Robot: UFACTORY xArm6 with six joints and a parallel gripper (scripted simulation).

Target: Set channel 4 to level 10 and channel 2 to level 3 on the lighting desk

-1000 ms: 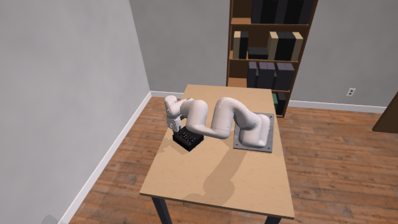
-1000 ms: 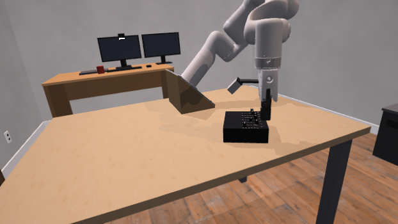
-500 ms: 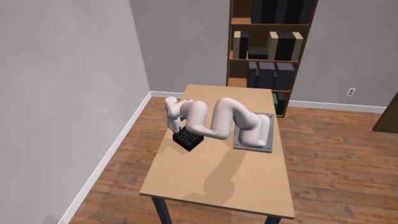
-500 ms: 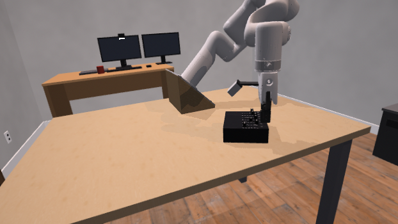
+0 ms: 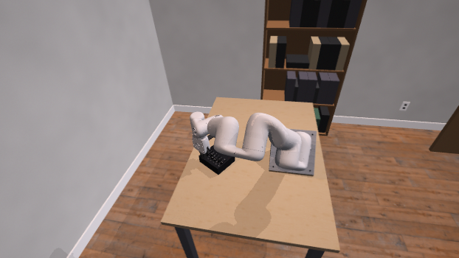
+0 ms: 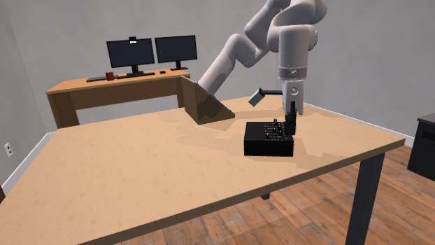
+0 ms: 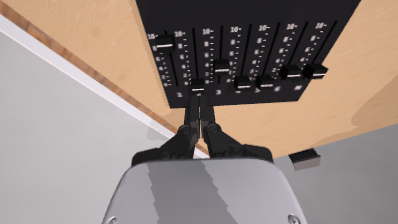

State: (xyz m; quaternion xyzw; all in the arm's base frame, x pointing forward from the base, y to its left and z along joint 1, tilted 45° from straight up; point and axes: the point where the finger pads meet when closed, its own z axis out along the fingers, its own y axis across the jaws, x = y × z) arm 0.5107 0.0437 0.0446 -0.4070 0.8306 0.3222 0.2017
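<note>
The channel 2 cap is 2 cm behind my hand, 2 cm to the right of it and 1 cm below it. Round my hand: channel 3 cap 4 cm behind, 2 cm to the right, 1 cm below; channel 4 cap 5 cm behind, 1 cm below; channel 1 cap 2 cm behind, 7 cm to the right, 1 cm below.
</note>
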